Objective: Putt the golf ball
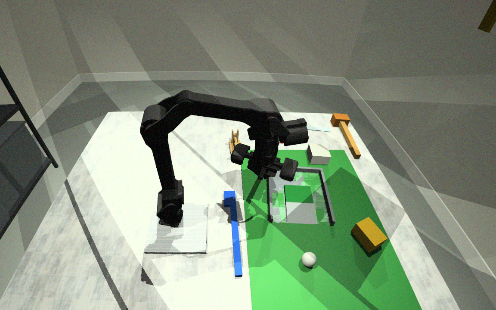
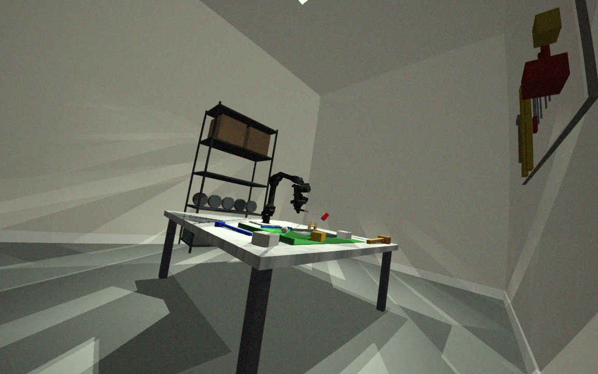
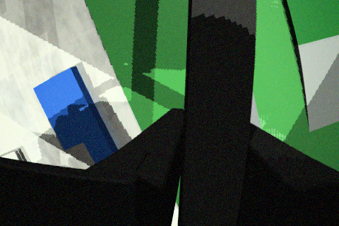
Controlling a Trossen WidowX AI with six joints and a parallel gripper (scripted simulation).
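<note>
My gripper tip is 11 cm to the right of the red putter, 3 cm short of it and 2 cm below it. From my gripper tip the other things lie so: yellow block 37 cm ahead, 11 cm below, 10 cm to the right; then pale strip 49 cm to the left, 18 cm ahead, 13 cm below; then white golf ball 20 cm to the right, 16 cm ahead, 11 cm below.
</note>
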